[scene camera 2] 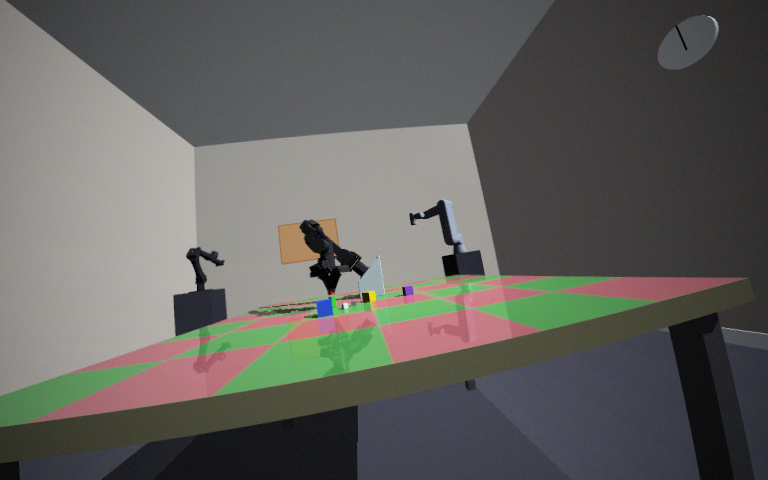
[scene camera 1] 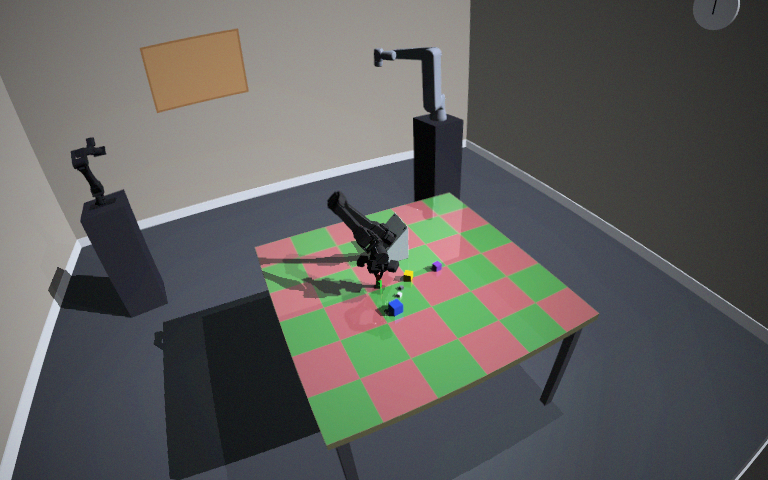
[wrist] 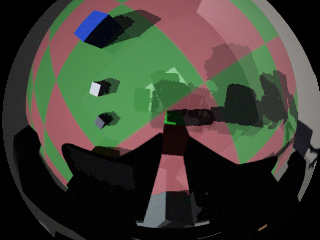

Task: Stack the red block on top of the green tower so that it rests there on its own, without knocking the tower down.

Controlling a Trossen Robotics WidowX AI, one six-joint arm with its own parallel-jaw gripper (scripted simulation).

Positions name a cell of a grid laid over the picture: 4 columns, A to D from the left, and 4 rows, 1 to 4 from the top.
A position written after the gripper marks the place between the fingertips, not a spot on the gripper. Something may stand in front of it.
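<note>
A red block is carried by the gripper (scene camera 2: B3). The wrist view has the gripper (wrist: C3) too, along with a blue block (wrist: B1).
</note>
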